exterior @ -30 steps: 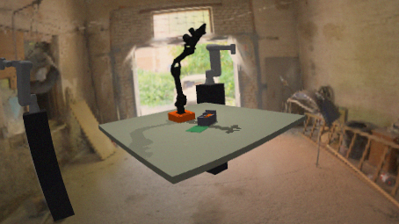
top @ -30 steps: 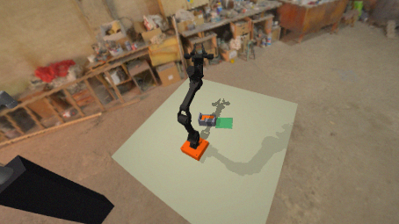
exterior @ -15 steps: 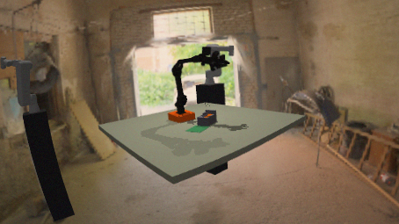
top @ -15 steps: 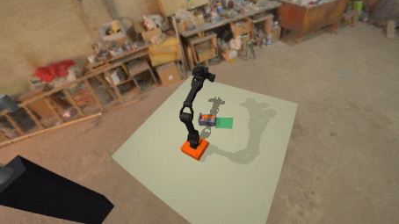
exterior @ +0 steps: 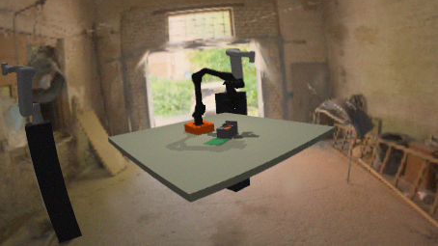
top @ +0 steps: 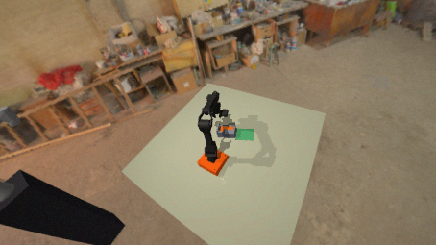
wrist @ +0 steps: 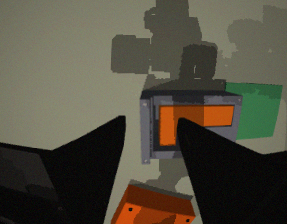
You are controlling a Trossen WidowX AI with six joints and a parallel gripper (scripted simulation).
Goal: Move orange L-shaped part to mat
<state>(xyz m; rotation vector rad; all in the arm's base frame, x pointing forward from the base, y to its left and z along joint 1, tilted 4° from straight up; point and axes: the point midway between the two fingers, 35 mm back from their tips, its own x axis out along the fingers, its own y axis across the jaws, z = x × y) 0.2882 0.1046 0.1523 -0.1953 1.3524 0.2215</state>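
The orange L-shaped part lies 11 cm below my gripper tip, 7 cm to the right of it and 2 cm behind it. Round my gripper tip: green mat: 22 cm to the right, 17 cm below, 3 cm ahead.
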